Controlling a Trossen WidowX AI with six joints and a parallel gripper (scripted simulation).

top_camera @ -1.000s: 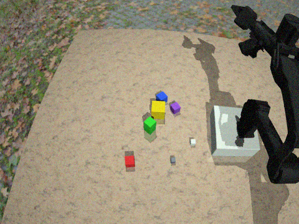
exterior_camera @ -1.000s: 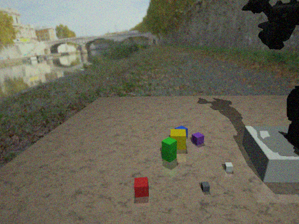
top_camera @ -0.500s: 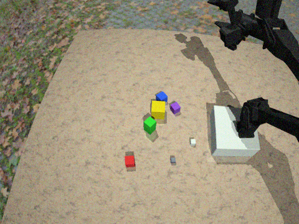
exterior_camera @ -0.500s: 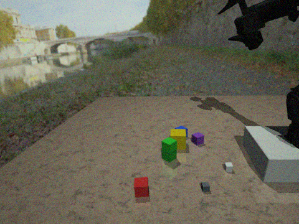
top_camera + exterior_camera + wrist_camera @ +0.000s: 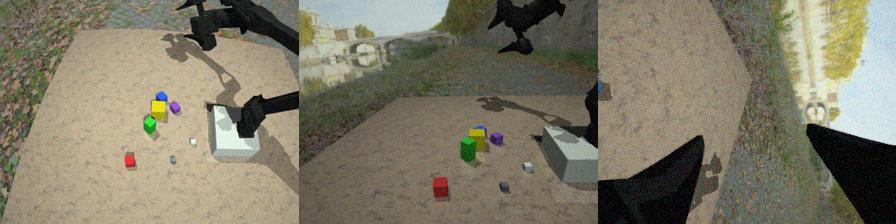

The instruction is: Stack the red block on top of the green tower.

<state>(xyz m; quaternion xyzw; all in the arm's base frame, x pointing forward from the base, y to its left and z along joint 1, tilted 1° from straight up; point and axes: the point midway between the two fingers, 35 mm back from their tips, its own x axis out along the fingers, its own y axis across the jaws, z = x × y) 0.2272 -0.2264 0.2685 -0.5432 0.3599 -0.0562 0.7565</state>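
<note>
My gripper tip is now 34 cm to the right of the red block, 30 cm above it and 15 cm short of it. From my gripper tip the other things lie so: yellow block: 29 cm below, 14 cm to the left, 6 cm ahead; blue block: 30 cm below, 8 cm to the left, 5 cm ahead; purple block: 30 cm below, 13 cm to the left.
</note>
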